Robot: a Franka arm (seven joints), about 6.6 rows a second.
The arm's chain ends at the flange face. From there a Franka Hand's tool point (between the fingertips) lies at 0.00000 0.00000 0.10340 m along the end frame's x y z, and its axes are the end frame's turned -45 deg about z.
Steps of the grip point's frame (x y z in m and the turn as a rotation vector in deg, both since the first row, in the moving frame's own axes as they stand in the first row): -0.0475, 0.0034, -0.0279, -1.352, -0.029, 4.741; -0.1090, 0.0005, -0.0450, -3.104, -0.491, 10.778; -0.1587, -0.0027, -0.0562, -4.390, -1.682, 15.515; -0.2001, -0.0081, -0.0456, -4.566, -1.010, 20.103; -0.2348, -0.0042, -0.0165, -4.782, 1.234, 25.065; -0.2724, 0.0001, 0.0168, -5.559, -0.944, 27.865; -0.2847, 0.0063, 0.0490, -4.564, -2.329, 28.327; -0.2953, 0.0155, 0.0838, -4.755, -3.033, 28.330; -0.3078, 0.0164, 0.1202, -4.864, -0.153, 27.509
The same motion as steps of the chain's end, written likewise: -0.0328, 0.0342, -0.0279, -0.977, 0.936, 4.741; -0.0796, 0.0726, -0.0448, -2.542, 1.848, 10.778; -0.1165, 0.1022, -0.0559, -4.294, 1.915, 15.515; -0.1504, 0.1280, -0.0453, -3.943, 2.514, 20.103; -0.1754, 0.1570, -0.0161, -2.509, 4.254, 25.065; -0.1962, 0.1833, 0.0173, -4.598, 3.263, 27.865; -0.1975, 0.1966, 0.0494, -4.874, 1.580, 28.327; -0.1975, 0.2097, 0.0843, -5.507, 1.218, 28.330; -0.2103, 0.2217, 0.1206, -3.548, 3.331, 27.509
